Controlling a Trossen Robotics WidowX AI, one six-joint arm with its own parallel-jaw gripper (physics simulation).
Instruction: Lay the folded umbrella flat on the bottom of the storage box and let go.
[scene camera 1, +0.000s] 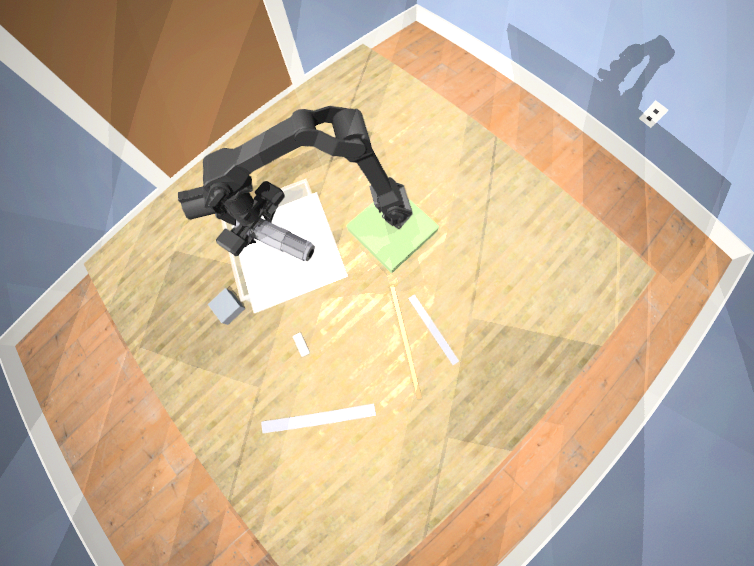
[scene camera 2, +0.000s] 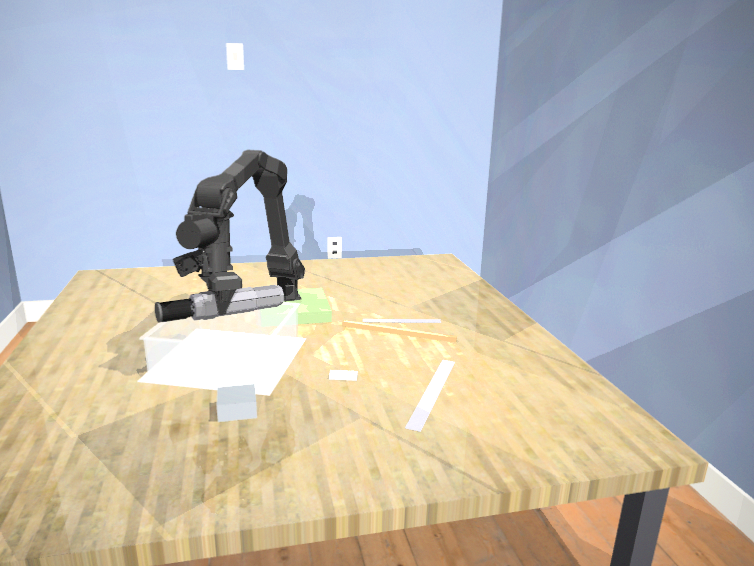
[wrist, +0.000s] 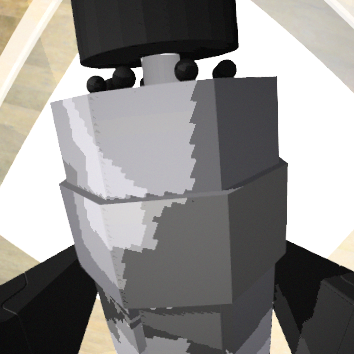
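Seen in the pictures: gripper, fingertip midpoint: (scene camera 1: 262, 232) (scene camera 2: 218, 310) (wrist: 179, 243); arm's base at its link origin: (scene camera 1: 397, 215) (scene camera 2: 287, 296).
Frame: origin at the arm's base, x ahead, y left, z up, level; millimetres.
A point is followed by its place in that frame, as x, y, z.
Note:
The folded umbrella (scene camera 1: 283, 238) {265, -132, 130} (scene camera 2: 237, 302) {301, -169, 113} (wrist: 165, 150) {294, -251, 136} is grey with a black handle end and lies nearly level across my gripper. My gripper (scene camera 1: 251, 230) {286, -210, 92} (scene camera 2: 225, 299) {286, -210, 92} is shut on its body. In the wrist view dark fingers press it from both sides. The storage box (scene camera 1: 239, 280) {416, -182, 63} (scene camera 2: 148, 353) {322, -360, 28} has clear walls and a pale rim. A flat white sheet (scene camera 1: 298, 280) {315, -70, 36} (scene camera 2: 225, 359) (wrist: 320, 150) {174, -244, -29} covers much of it towards the front. The umbrella is over the box, near its back rim in scene camera 2. The exact gap to the bottom is hidden.
A green block (scene camera 1: 395, 246) {76, 56, 0} (scene camera 2: 317, 310) {121, 55, -1} stands by the arm's base, right of the box. A grey cube (scene camera 1: 225, 304) {497, -200, 3} (scene camera 2: 236, 403) {536, -207, 2} and a small white block (scene camera 1: 300, 344) {438, 30, -21} (scene camera 2: 342, 375) {446, 26, -22} lie nearby. A wooden stick (scene camera 1: 405, 341) {255, 235, -21} (scene camera 2: 398, 331) {259, 231, -26} and two pale strips lie farther right.

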